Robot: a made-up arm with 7 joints. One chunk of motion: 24 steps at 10 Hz.
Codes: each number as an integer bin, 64 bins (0 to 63) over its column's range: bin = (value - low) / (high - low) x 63, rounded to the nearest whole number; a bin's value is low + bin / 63 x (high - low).
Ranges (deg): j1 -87..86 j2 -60..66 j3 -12..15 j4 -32..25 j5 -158..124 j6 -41..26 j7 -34..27
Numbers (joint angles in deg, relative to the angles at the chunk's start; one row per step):
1: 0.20 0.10 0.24 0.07 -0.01 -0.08 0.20
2: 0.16 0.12 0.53 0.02 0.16 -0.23 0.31
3: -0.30 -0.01 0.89 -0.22 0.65 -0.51 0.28
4: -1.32 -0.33 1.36 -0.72 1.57 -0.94 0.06
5: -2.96 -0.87 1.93 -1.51 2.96 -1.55 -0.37
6: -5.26 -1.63 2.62 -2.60 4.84 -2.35 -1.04
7: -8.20 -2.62 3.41 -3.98 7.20 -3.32 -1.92
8: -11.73 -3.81 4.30 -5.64 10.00 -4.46 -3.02
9: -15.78 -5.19 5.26 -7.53 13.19 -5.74 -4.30
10: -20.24 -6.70 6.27 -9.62 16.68 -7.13 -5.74
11: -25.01 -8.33 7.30 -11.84 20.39 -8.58 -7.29
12: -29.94 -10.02 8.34 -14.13 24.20 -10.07 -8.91
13: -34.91 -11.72 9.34 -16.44 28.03 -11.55 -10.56
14: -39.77 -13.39 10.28 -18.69 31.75 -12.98 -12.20
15: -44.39 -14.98 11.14 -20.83 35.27 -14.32 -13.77
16: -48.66 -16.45 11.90 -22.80 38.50 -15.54 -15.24
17: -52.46 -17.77 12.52 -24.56 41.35 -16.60 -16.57
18: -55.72 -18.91 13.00 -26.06 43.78 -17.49 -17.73
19: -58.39 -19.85 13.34 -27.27 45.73 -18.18 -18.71
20: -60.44 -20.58 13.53 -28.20 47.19 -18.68 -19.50
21: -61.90 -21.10 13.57 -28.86 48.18 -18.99 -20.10
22: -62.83 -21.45 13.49 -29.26 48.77 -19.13 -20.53
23: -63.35 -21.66 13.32 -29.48 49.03 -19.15 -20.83
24: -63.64 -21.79 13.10 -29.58 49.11 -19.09 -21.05
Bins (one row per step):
1: 32 30 29 35 35 38 35
2: 32 30 29 35 35 38 35
3: 32 30 30 35 35 38 35
4: 31 30 31 35 36 38 35
5: 31 30 33 34 36 37 35
6: 30 29 34 32 36 36 34
7: 29 29 36 31 37 35 33
8: 27 28 38 29 38 34 32
9: 26 27 40 27 38 33 31
10: 24 27 43 25 39 32 29
11: 23 26 45 22 40 30 28
12: 21 25 47 20 41 29 26
13: 19 24 50 17 42 28 24
14: 17 23 52 15 42 26 23
15: 16 23 54 12 43 25 21
16: 14 22 56 10 44 24 19
17: 13 21 57 8 45 23 18
18: 11 21 58 7 45 22 17
19: 10 20 59 5 46 21 16
20: 10 20 60 4 46 21 15
21: 9 19 60 3 46 21 14
22: 9 19 59 3 46 21 14
23: 9 19 59 3 46 21 14
24: 9 19 59 3 46 21 13

